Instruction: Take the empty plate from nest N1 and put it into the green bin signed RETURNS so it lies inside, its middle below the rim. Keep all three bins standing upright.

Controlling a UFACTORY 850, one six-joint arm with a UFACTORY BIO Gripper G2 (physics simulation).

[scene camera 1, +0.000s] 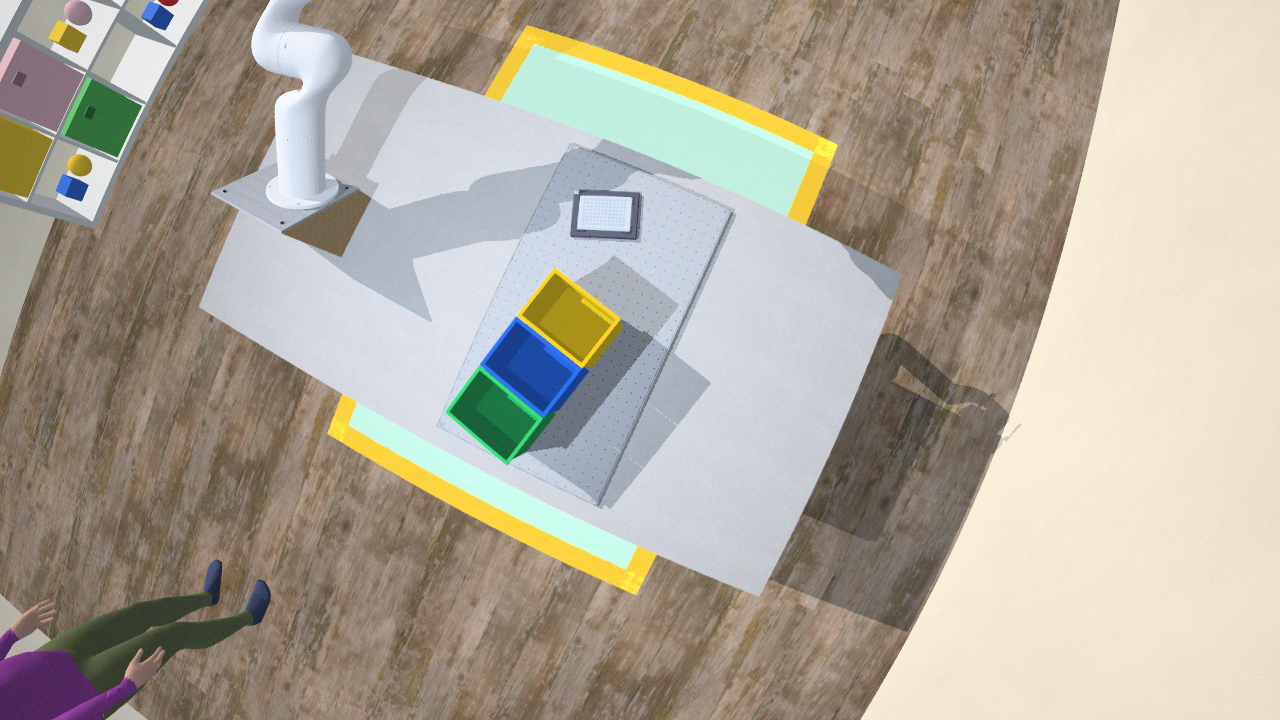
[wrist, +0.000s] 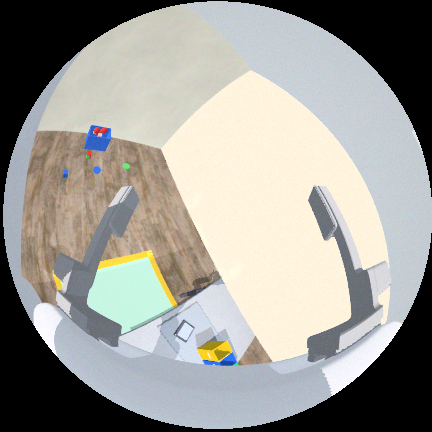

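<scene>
A white plate [scene camera 1: 605, 214] [wrist: 184, 331] lies in a dark nest frame [scene camera 1: 605, 237] on the perforated board; no nest label is legible. The green bin [scene camera 1: 496, 415] stands upright at the near left end of the board, and its inside shows no plate; in the wrist view a sliver of it shows at the bottom. The blue bin [scene camera 1: 533, 365] [wrist: 227, 359] and the yellow bin [scene camera 1: 570, 317] [wrist: 215, 350] stand upright beside it in a row. No sign text is legible. My gripper [wrist: 223, 211] is open and empty, pointing away above the table; it is outside scene camera 1's view.
The perforated board [scene camera 1: 689, 241] lies on the grey table [scene camera 1: 787, 358]. The white arm [scene camera 1: 300, 134] stands on a base plate at the table's left. Mint floor zones with yellow borders lie on two sides of the table. A person [scene camera 1: 80, 671] lies or stands at lower left, near a shelf unit.
</scene>
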